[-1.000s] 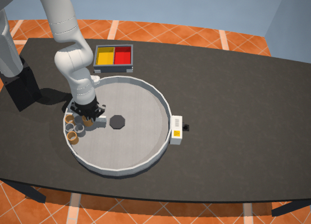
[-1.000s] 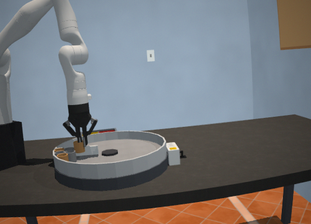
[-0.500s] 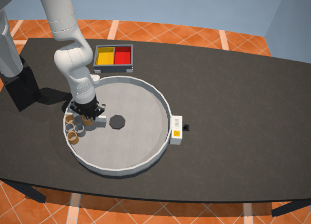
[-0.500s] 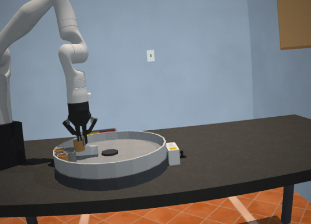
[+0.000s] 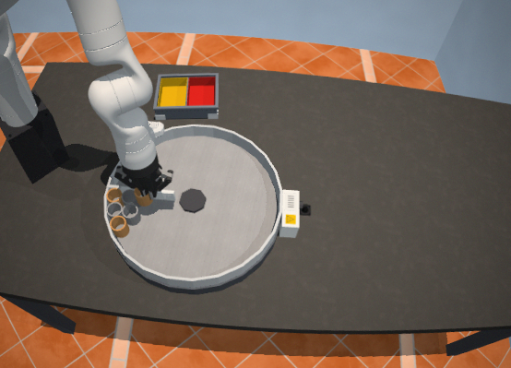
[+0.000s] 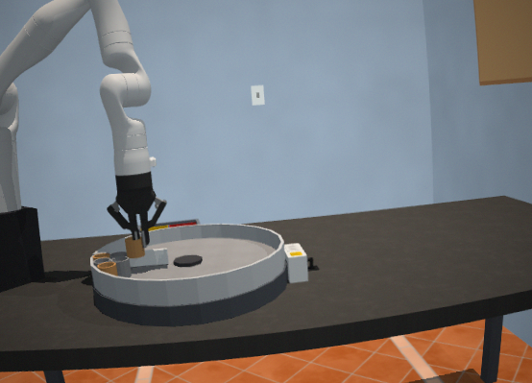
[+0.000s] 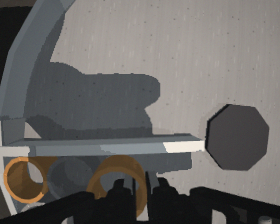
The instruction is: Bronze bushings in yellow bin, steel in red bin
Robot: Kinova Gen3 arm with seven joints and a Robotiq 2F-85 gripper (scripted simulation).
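Right now my hand is 1 cm past the yellow bin, 40 cm to the right of it and 10 cm above it. From my hand the other things lie so: turntable 9 cm ahead, 3 cm to the left, 7 cm below.
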